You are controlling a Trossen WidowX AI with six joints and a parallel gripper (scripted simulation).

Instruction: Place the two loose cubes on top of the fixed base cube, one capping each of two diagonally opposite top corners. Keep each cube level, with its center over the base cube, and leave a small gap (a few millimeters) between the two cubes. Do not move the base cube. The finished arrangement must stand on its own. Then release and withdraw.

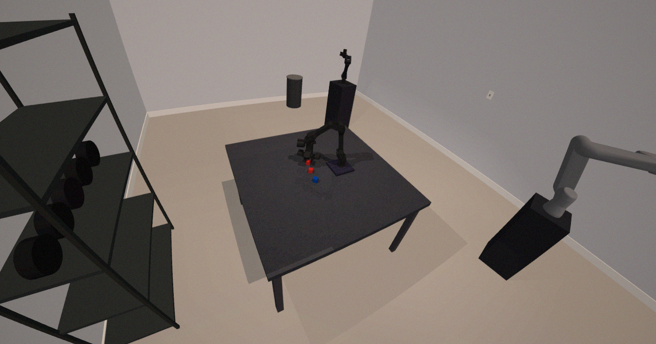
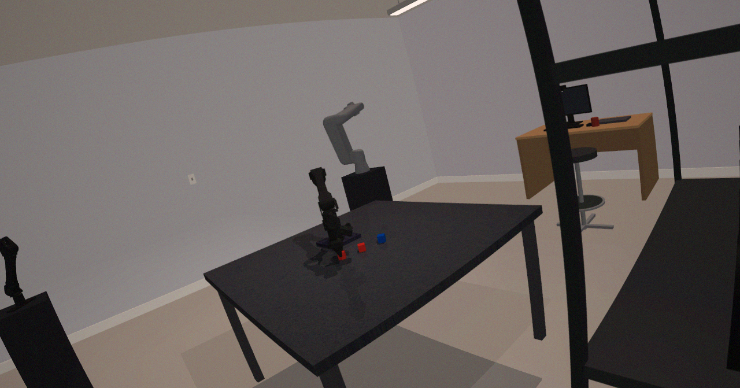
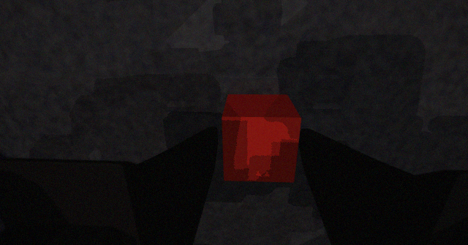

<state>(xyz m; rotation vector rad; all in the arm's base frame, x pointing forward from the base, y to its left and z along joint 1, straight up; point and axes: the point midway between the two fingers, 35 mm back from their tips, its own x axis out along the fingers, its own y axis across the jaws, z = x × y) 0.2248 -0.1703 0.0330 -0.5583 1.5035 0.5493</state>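
My gripper tip is now 8 cm short of the blue cube and 21 cm to the right of it.
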